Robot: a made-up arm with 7 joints.
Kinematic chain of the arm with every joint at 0, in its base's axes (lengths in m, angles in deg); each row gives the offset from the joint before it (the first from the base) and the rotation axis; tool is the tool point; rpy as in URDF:
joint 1: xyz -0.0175 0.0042 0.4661 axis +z
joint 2: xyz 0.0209 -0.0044 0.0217 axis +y
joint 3: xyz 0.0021 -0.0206 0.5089 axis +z
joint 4: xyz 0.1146 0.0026 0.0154 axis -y
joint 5: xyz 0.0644 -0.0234 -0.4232 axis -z
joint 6: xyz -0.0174 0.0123 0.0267 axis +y
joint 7: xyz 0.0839 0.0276 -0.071 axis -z
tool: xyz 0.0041 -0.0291 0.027 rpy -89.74 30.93 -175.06
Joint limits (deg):
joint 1: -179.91..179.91
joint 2: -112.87..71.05
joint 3: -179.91..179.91
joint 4: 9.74..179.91
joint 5: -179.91..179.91
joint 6: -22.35..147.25
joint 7: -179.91..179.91
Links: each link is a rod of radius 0.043 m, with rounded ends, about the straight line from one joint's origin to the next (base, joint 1, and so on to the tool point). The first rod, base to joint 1, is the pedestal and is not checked.
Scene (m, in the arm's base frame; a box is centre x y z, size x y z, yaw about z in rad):
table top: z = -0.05
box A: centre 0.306 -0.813 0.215 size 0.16 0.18 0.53 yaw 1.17
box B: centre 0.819 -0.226 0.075 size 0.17 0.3 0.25 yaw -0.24
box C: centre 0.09 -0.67 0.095 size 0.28 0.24 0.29 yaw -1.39
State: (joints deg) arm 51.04 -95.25 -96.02 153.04 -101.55 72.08 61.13
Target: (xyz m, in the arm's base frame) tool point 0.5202 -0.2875 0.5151
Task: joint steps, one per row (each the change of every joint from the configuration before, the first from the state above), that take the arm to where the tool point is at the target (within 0.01 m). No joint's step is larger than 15 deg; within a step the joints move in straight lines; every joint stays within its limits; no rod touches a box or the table.
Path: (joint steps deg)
1: 3.95 3.47 6.72 -14.37 -8.60 2.54 -5.92
2: 3.95 3.47 6.71 -14.37 -8.61 2.53 -5.91
3: 3.94 3.47 6.72 -14.37 -8.60 2.54 -5.92
4: 3.95 3.48 6.71 -14.37 -8.61 2.54 -5.92
5: 6.92 -1.85 -4.43 -13.49 14.59 -4.29 9.81
6: 6.93 -1.84 -4.43 -13.49 14.58 -4.29 9.81
7: 6.92 -1.84 -4.42 -13.48 14.59 -4.29 9.80

